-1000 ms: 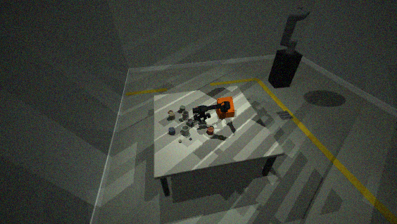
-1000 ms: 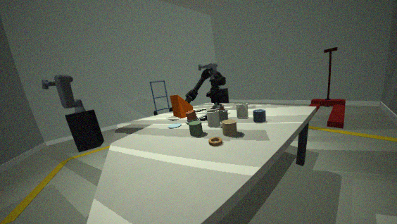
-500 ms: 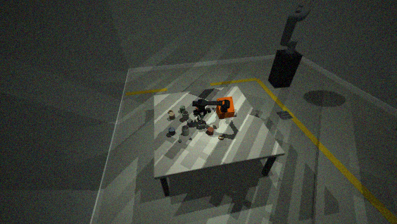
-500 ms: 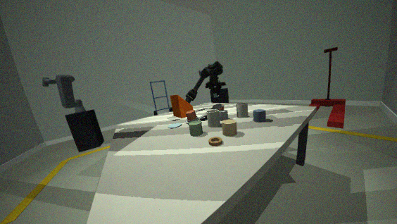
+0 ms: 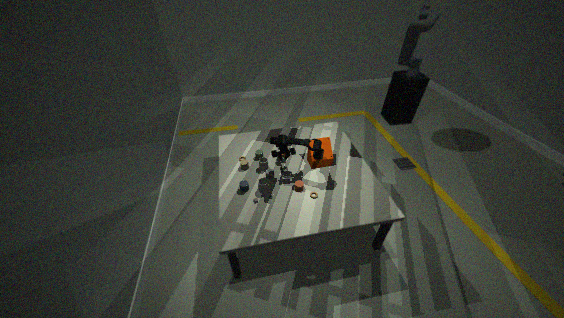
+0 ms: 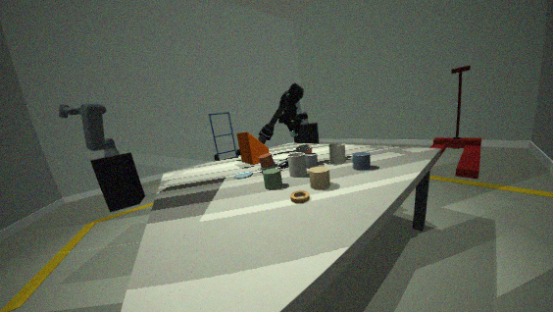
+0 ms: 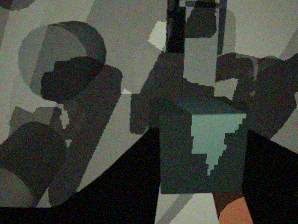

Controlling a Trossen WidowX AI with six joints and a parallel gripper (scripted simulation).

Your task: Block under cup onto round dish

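Right now the pale-blue round dish is 70 mm behind my gripper tip, 310 mm to the right of it and 170 mm below it. Round my gripper tip: grey-teal block: right at my gripper tip; balance: 10 mm behind, 60 mm to the right, 130 mm below; red-brown cup: 100 mm behind, 180 mm to the left, 140 mm below.
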